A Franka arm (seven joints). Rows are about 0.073 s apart.
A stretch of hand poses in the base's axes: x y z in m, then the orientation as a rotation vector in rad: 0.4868 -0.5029 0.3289 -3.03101 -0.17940 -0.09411; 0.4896 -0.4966 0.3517 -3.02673 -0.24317 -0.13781; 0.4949 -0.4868 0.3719 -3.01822 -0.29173 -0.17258; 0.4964 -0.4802 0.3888 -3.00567 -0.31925 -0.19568; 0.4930 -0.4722 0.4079 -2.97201 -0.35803 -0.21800; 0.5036 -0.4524 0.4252 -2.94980 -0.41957 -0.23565; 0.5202 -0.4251 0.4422 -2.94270 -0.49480 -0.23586; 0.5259 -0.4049 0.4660 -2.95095 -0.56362 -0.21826; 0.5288 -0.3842 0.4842 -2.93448 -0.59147 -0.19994; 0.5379 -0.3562 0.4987 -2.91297 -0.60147 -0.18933; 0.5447 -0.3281 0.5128 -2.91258 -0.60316 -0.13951; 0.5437 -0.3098 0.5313 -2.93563 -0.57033 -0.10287; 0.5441 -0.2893 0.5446 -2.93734 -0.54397 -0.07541; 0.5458 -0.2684 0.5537 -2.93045 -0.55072 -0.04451; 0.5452 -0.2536 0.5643 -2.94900 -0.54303 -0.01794; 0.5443 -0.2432 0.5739 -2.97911 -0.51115 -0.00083; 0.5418 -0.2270 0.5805 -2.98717 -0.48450 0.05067; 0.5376 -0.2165 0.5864 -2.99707 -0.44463 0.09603; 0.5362 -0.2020 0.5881 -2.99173 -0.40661 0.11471; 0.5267 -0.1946 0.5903 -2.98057 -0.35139 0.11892; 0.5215 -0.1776 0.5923 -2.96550 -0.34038 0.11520; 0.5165 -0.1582 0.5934 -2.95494 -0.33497 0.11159
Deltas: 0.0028 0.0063 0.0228 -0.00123 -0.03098 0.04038; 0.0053 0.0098 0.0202 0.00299 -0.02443 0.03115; 0.0015 0.0066 0.0169 0.00882 -0.01576 0.01846; -0.0034 0.0080 0.0191 0.02741 -0.01481 0.02877; 0.0106 0.0198 0.0173 0.01139 -0.01415 0.04238; 0.0166 0.0273 0.0170 -0.00780 -0.00494 0.04965; 0.0057 0.0202 0.0238 -0.02358 0.00552 0.04326; 0.0029 0.0207 0.0182 0.00839 0.01208 0.02177; 0.0091 0.0280 0.0145 0.01756 0.00920 0.01111; 0.0068 0.0281 0.0141 -0.00418 0.03292 0.00401; -0.0010 0.0183 0.0185 -0.01871 0.02351 -0.02308; 0.0004 0.0205 0.0133 0.00081 0.02001 -0.01593; 0.0017 0.0209 0.0091 0.00223 0.02085 0.00699; -0.0006 0.0148 0.0106 -0.01956 0.01501 -0.00611; -0.0009 0.0104 0.0096 -0.02583 0.00857 -0.02358; -0.0025 0.0162 0.0066 -0.00982 0.03383 -0.01618; -0.0042 0.0105 0.0059 -0.01011 0.03011 -0.02513; -0.0014 0.0145 0.0017 0.00710 0.01509 -0.02391; -0.0095 0.0074 0.0022 0.01565 0.00755 -0.03575; -0.0052 0.0170 0.0020 0.01619 0.00027 -0.00689; -0.0050 0.0194 0.0011 0.01126 -0.00063 -0.00338
